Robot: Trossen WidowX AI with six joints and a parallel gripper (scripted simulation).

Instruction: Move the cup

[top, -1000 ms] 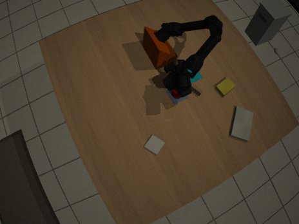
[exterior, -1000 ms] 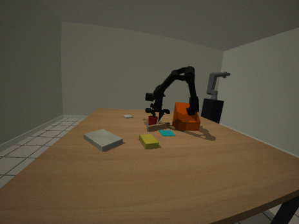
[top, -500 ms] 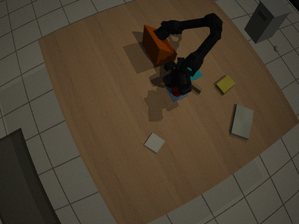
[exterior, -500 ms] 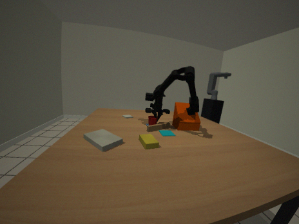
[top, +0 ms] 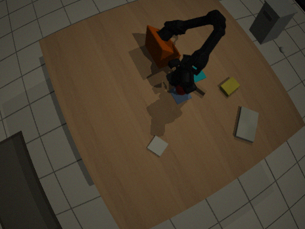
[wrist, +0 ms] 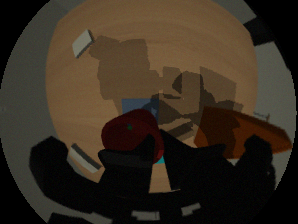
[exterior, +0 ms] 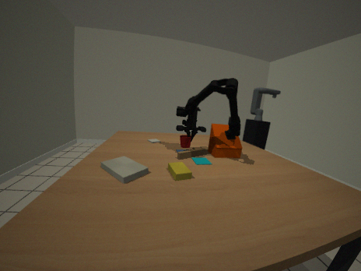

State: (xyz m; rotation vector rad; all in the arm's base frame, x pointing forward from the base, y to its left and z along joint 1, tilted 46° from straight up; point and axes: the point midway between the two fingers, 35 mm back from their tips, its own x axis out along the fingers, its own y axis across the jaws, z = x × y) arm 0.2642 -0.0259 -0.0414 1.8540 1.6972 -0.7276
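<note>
My gripper tip is 15 cm to the right of the cyan pad, 8 cm above it and 3 cm past it. The rest, counted from my gripper tip: blue pad: 8 cm below, 3 cm ahead; then low brown bar: 7 cm to the left, 6 cm below; then red cup: 3 cm ahead.
</note>
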